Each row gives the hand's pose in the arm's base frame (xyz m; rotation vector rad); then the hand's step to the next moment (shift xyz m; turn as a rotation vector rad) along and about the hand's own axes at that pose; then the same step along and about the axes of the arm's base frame.
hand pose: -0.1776 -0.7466 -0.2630 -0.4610 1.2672 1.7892
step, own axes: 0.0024 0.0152 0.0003 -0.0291 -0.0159 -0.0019
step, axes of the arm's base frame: -0.0137 -0.0002 0.0071 0.0287 -0.0128 0.0108
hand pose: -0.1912 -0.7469 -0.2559 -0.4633 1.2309 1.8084
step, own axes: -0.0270 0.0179 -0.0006 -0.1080 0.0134 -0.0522
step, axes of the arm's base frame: 0.0000 -0.0150 0.0287 0.0397 -0.0966 0.0605
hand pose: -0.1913 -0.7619 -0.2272 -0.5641 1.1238 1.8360
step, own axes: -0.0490 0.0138 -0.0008 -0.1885 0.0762 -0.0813
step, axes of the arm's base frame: 0.0128 -0.0254 0.0422 0.0245 -0.1705 0.1352
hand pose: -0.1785 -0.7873 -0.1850 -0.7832 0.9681 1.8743
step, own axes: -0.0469 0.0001 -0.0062 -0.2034 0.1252 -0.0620
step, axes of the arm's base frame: 0.0210 -0.0243 0.0348 -0.0154 -0.1761 0.1722
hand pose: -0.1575 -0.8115 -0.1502 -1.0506 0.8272 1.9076
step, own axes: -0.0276 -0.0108 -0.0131 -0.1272 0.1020 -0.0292
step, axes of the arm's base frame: 0.0236 -0.0145 0.0167 -0.0337 -0.1136 0.1158
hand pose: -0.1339 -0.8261 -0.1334 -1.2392 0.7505 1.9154
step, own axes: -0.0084 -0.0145 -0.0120 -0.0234 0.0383 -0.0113
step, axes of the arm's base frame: 0.0202 -0.0033 0.0021 -0.0192 -0.0366 0.0208
